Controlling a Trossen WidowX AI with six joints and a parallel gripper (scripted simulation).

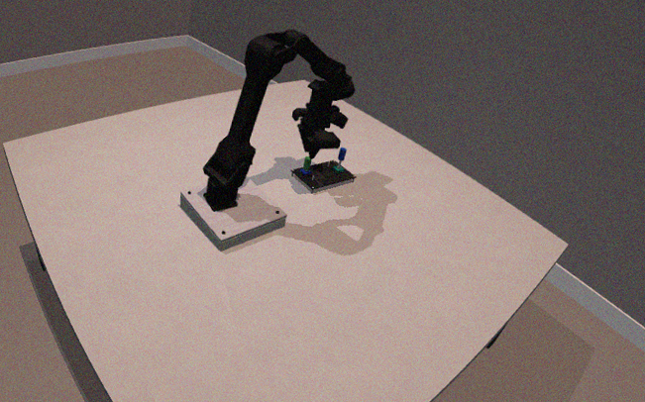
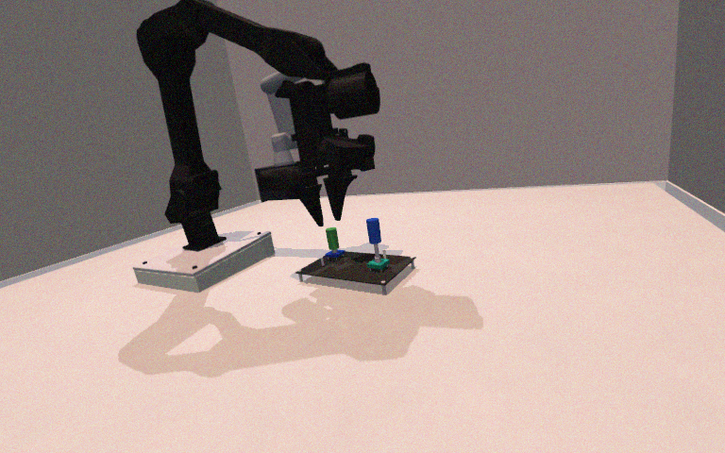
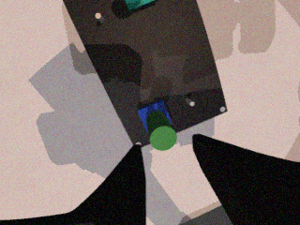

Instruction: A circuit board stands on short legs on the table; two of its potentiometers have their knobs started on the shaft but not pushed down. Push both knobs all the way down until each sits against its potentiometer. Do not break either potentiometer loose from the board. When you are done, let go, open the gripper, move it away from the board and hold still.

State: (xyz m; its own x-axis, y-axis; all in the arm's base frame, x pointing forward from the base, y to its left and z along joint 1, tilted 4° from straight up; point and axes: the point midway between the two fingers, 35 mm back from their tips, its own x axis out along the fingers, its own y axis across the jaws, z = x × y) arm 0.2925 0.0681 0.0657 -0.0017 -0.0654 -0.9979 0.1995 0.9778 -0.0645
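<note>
My gripper tip is now 30 mm above the green knob. Round my gripper tip: blue knob (100 mm ahead, 20 mm to the right).
</note>
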